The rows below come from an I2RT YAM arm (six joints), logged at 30 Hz.
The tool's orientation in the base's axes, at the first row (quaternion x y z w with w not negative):
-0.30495 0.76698 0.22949 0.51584
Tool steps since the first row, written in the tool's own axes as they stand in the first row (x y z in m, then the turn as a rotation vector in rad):
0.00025 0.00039 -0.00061 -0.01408 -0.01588 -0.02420
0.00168 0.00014 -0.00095 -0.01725 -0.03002 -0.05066
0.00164 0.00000 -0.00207 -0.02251 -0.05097 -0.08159
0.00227 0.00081 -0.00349 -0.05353 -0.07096 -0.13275
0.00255 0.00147 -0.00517 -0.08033 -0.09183 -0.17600
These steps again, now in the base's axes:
-0.00074 -0.00019 0.00000 -0.00061 -0.02413 0.02129
-0.00119 -0.00092 -0.00121 -0.00698 -0.05106 0.03330
-0.00181 -0.00176 -0.00078 -0.01089 -0.08531 0.04863
-0.00348 -0.00228 -0.00082 -0.02138 -0.12642 0.09531
-0.00512 -0.00299 -0.00045 -0.02729 -0.16385 0.13517

